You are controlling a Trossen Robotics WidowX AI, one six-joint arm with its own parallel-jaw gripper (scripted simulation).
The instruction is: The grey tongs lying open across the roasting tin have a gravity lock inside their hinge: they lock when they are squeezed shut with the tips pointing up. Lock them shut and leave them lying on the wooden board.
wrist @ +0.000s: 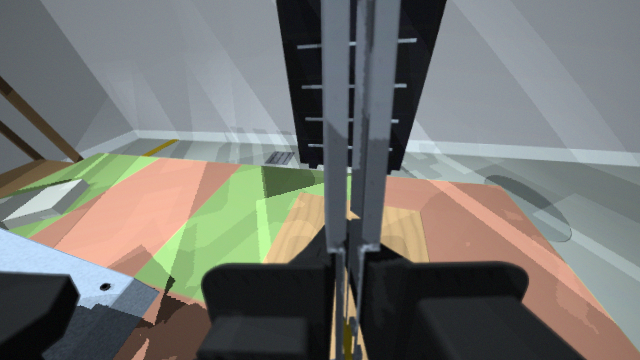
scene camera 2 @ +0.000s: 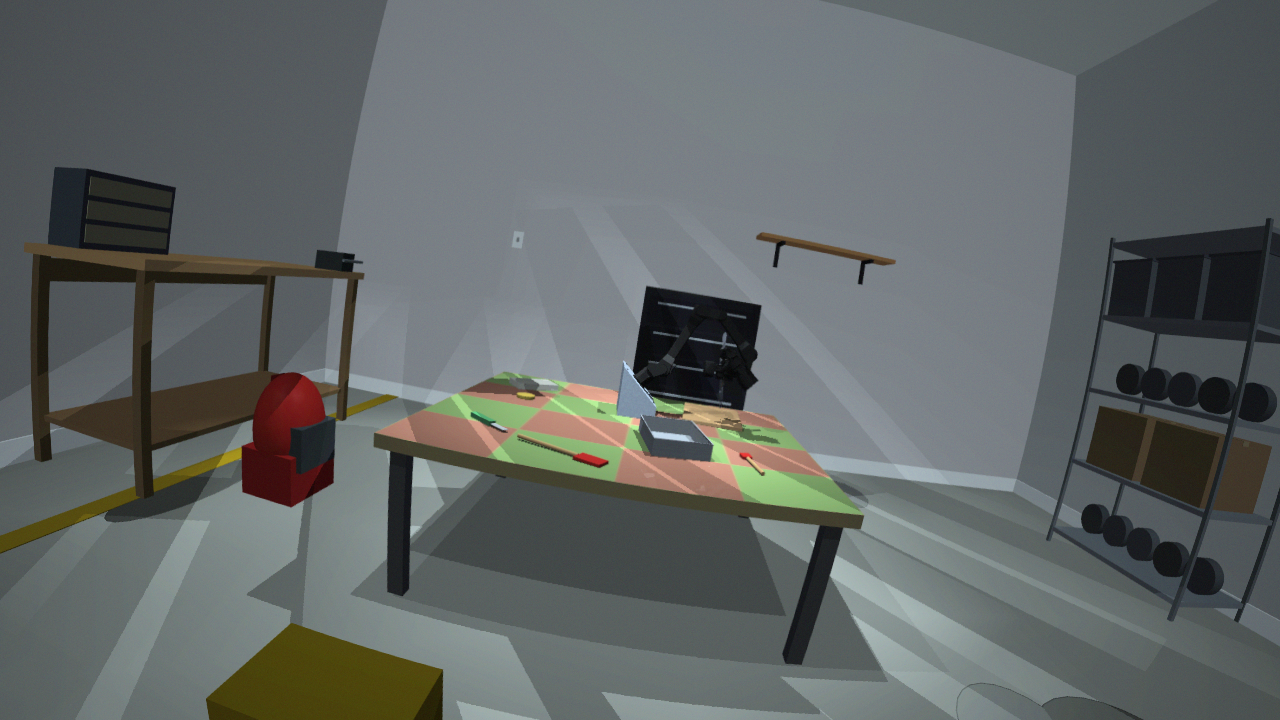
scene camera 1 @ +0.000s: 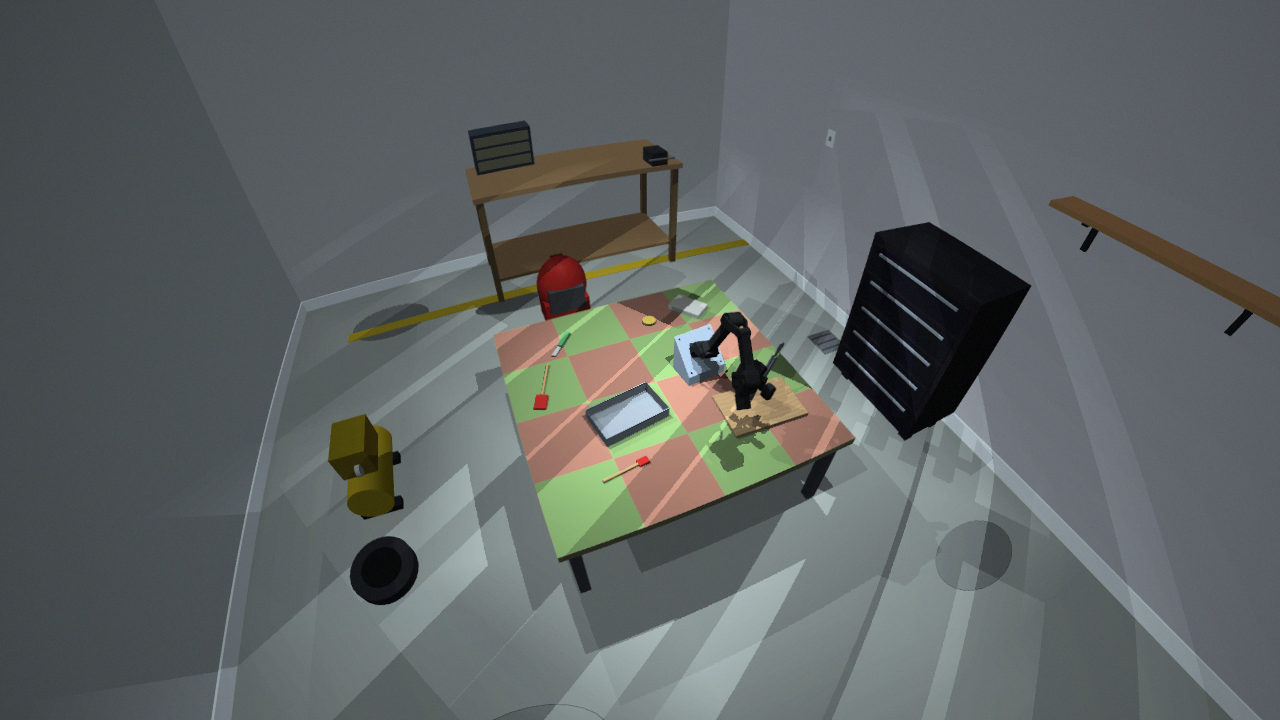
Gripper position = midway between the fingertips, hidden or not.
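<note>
A grey roasting tin [scene camera 1: 616, 418] [scene camera 2: 664, 437] and a wooden board [scene camera 1: 783, 407] [scene camera 2: 722, 418] are visible, as is my gripper [wrist: 337, 224].
</note>
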